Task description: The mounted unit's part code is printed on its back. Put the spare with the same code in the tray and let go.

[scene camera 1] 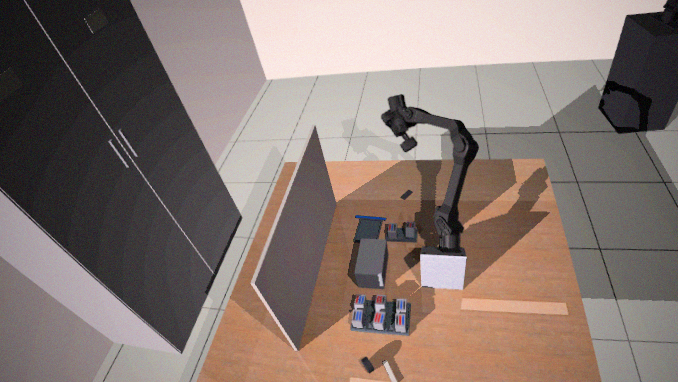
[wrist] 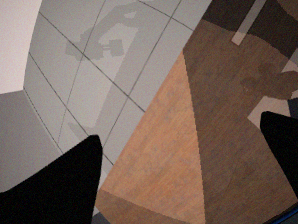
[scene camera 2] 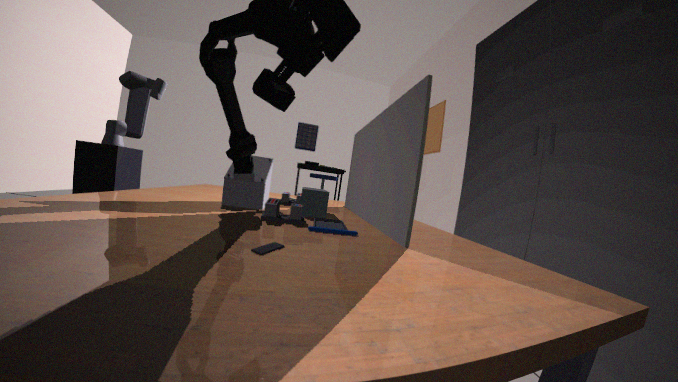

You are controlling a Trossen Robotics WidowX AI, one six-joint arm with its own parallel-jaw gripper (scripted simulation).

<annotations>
same spot on tall grey panel: (scene camera 1: 285, 277) = (scene camera 2: 356, 160)
same spot on grey box: (scene camera 1: 371, 266) = (scene camera 2: 313, 188)
</annotations>
